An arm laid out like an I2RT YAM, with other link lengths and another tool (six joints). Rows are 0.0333 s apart.
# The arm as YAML. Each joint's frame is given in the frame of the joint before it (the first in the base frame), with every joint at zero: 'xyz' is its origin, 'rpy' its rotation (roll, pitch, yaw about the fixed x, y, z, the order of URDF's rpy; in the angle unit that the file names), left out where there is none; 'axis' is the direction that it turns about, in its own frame. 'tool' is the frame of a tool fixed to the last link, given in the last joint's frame.
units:
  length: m
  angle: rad
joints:
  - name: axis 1
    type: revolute
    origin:
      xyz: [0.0, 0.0, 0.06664]
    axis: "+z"
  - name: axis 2
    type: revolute
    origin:
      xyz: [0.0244, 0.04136, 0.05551]
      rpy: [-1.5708, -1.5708, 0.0]
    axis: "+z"
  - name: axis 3
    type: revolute
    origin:
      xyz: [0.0, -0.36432, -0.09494]
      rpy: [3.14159, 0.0, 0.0]
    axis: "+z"
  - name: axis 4
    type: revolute
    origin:
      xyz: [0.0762, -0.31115, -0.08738]
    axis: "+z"
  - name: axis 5
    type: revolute
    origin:
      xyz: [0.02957, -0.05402, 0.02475]
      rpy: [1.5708, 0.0, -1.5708]
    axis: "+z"
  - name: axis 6
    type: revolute
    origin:
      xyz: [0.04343, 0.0, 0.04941]
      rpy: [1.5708, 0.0, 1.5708]
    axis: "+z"
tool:
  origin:
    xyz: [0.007, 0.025, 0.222]
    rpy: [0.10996, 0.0, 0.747]
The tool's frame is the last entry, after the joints.
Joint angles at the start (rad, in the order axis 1, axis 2, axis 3, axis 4, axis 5, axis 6): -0.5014 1.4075 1.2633 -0.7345 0.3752 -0.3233
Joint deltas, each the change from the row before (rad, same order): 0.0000 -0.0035 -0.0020 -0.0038 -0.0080 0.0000; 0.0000 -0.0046 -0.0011 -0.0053 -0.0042 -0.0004; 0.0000 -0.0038 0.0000 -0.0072 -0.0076 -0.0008; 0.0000 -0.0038 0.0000 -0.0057 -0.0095 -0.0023; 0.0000 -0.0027 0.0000 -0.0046 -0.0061 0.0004; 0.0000 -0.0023 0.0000 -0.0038 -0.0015 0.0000; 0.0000 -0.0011 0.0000 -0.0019 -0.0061 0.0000; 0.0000 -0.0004 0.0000 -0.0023 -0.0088 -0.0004; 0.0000 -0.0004 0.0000 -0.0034 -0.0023 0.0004; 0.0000 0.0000 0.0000 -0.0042 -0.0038 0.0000; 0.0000 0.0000 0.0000 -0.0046 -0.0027 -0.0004; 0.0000 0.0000 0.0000 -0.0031 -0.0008 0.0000
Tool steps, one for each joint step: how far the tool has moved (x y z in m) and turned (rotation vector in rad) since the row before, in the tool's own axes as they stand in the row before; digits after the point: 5 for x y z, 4 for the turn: -0.00093 0.00197 -0.00117 -0.0052 -0.0065 -0.0001; 0.00015 0.00123 -0.00180 -0.0033 -0.0032 -0.0007; -0.00060 0.00176 -0.00182 -0.0060 -0.0058 -0.0014; -0.00125 0.00157 -0.00172 -0.0055 -0.0082 -0.0021; -0.00070 0.00124 -0.00126 -0.0041 -0.0048 0.0003; 0.00029 0.00062 -0.00107 -0.0019 -0.0008 -0.0004; -0.00116 0.00091 -0.00051 -0.0032 -0.0053 0.0003; -0.00179 0.00147 -0.00029 -0.0052 -0.0074 -0.0002; -0.00008 0.00106 -0.00037 -0.0035 -0.0010 -0.0004; -0.00035 0.00152 -0.00028 -0.0052 -0.0020 -0.0011; -0.00003 0.00150 -0.00031 -0.0051 -0.0009 -0.0017; 0.00022 0.00091 -0.00021 -0.0030 0.0004 -0.0010
